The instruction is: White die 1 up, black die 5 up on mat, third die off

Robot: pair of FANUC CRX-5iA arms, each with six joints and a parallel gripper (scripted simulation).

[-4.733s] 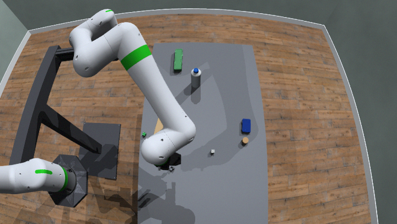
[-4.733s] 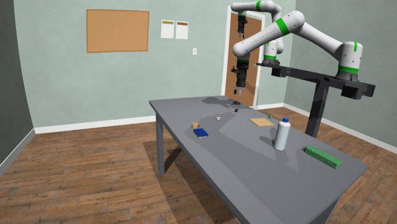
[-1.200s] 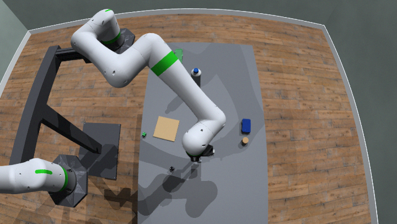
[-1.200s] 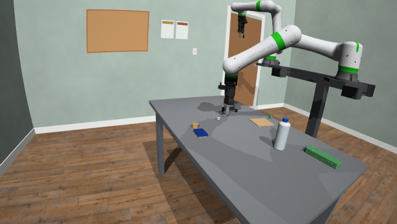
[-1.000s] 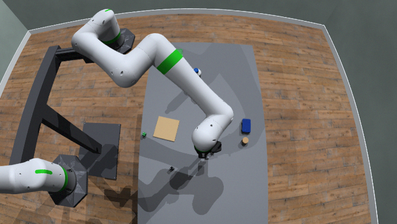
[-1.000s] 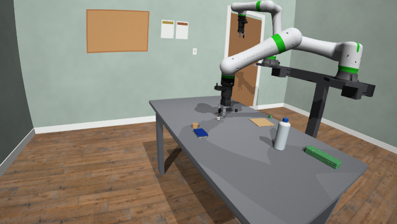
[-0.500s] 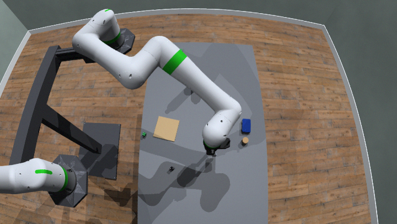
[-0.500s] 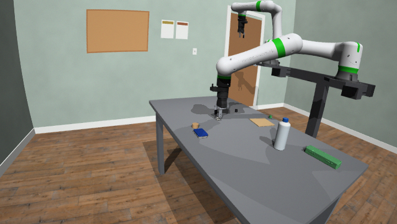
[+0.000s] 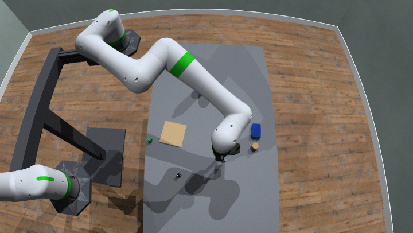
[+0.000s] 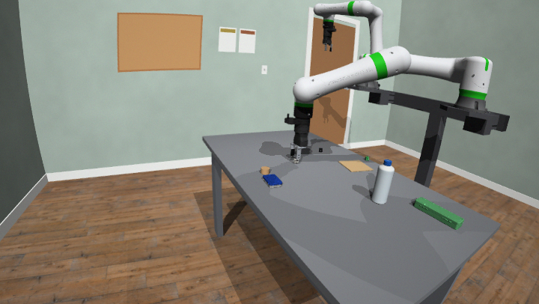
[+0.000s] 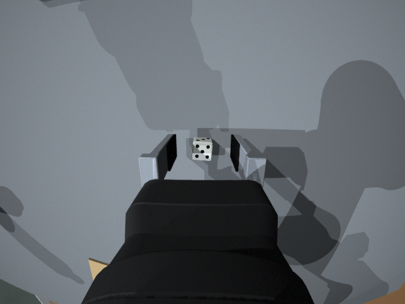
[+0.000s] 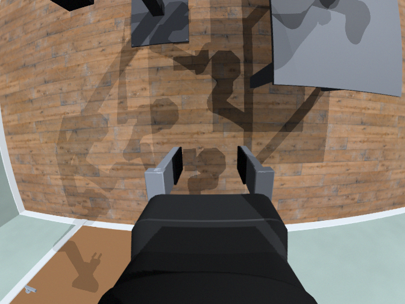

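Observation:
Right now the white die is 40 mm below my left hand and 10 mm behind it. Round my left hand: black die 230 mm behind, 150 mm to the right, 40 mm below; then blue box 200 mm to the left, 180 mm ahead, 40 mm below; then tan cylinder 180 mm ahead, 100 mm to the left, 40 mm below.

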